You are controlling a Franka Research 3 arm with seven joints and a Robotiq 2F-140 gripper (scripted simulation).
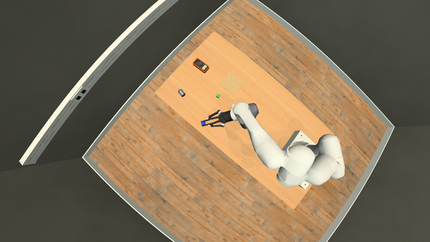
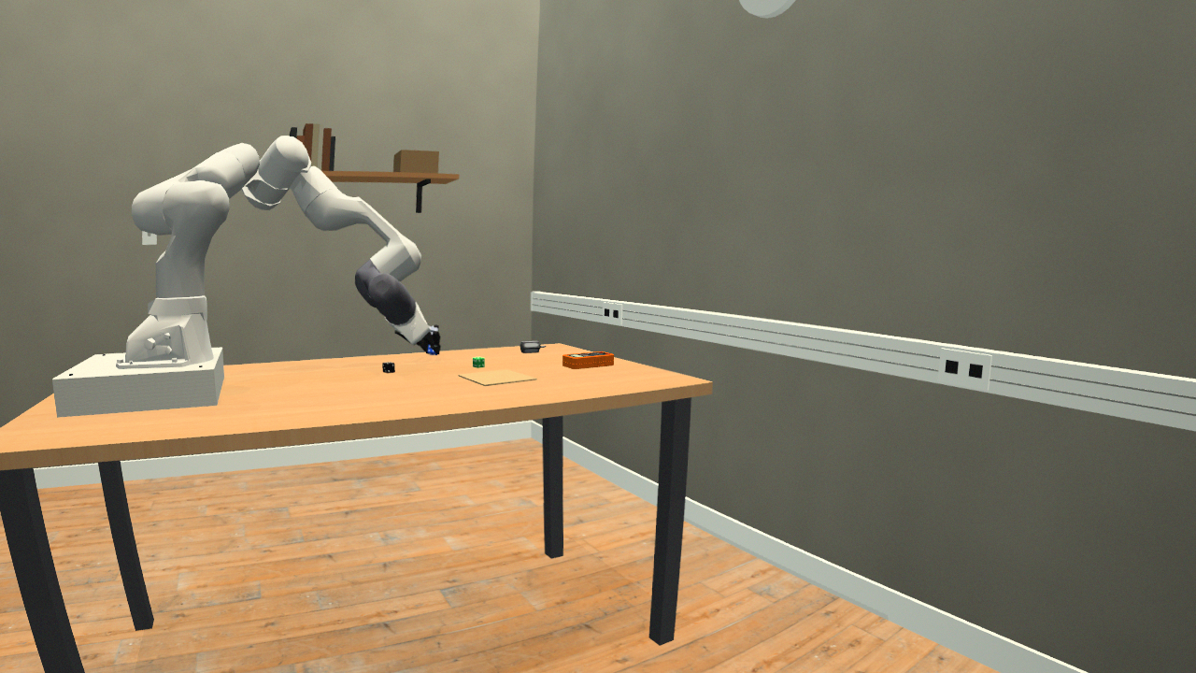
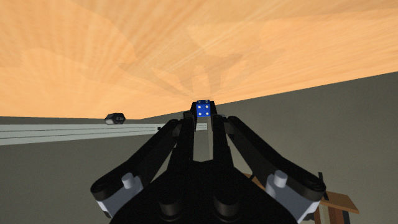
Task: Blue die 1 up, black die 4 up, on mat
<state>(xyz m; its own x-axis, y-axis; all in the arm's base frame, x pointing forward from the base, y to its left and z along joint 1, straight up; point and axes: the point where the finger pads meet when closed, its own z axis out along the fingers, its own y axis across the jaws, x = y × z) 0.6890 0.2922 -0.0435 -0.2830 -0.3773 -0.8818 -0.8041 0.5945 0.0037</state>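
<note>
The blue die is 20 mm to the left of my hand, 10 mm below it and 10 mm ahead of it. Also, from my hand: green die (220 mm to the right, 70 mm ahead, 20 mm below); grey gadget (310 mm ahead, 60 mm to the right, 10 mm below); black die (200 mm to the right, 180 mm behind, 20 mm below).
</note>
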